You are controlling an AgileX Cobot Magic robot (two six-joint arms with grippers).
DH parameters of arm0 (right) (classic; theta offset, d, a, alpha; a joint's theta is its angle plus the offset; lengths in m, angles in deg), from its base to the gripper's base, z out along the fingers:
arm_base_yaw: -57.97 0.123 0 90
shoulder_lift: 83.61 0 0.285 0
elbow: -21.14 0 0.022 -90
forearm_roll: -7.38 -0.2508 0 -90
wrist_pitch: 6.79 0 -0.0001 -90
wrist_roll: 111.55 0.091 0 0
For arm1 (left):
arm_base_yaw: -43.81 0.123 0 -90
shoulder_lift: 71.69 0 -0.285 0
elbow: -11.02 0 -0.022 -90
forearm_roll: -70.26 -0.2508 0 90
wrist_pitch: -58.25 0 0.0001 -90
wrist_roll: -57.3 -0.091 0 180
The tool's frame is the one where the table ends.
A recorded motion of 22 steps. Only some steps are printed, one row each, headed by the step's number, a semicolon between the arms.
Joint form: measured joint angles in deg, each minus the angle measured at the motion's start. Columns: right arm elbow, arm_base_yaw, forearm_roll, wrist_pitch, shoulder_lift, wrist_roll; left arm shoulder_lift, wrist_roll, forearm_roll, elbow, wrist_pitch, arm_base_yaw.
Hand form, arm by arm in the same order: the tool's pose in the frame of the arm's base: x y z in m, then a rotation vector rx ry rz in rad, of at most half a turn. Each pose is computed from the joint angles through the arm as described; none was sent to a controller.
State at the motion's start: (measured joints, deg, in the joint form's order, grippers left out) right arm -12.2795 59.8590 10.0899 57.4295 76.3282 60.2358; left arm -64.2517 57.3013 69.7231 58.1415 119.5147 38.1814
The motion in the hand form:
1: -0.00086 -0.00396 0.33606 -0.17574 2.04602 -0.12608; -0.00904 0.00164 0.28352 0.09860 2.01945 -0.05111
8: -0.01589 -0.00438 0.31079 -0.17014 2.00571 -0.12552; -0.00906 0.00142 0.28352 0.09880 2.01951 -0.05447
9: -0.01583 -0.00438 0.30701 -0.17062 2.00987 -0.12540; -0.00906 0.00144 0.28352 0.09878 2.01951 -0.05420
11: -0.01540 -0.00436 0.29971 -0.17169 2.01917 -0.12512; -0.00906 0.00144 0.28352 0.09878 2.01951 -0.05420
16: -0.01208 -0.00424 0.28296 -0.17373 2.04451 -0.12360; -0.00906 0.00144 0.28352 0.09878 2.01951 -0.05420
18: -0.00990 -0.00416 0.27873 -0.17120 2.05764 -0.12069; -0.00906 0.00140 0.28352 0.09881 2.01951 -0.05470
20: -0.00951 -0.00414 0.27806 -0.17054 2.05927 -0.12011; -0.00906 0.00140 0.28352 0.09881 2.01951 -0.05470
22: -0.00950 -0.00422 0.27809 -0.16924 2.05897 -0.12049; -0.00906 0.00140 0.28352 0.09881 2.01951 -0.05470
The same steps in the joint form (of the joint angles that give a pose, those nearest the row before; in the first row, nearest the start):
1: -2.09 0.00 0.05 -0.37 1.85 0.00; 0.00 0.00 0.00 0.00 0.00 0.00
8: -7.22 0.00 -0.01 -0.24 9.44 0.05; 0.00 0.00 0.16 0.00 0.00 0.00
9: -8.01 0.00 -0.01 -0.23 9.98 0.05; 0.00 0.00 0.15 0.00 0.00 0.00
11: -9.53 0.00 -0.01 -0.23 10.97 0.05; 0.00 0.00 0.15 0.00 0.00 0.00
16: -13.15 0.00 -0.01 -0.68 12.69 0.13; 0.00 0.00 0.15 0.00 0.00 0.00
18: -14.11 0.00 -0.01 -0.89 12.69 0.36; 0.00 0.00 0.17 0.00 0.00 0.00
20: -14.27 0.00 -0.01 -0.96 12.69 0.41; 0.00 0.00 0.17 0.00 0.00 0.00
22: -14.27 0.00 0.04 -0.98 12.69 0.48; 0.00 0.00 0.17 0.00 0.00 0.00

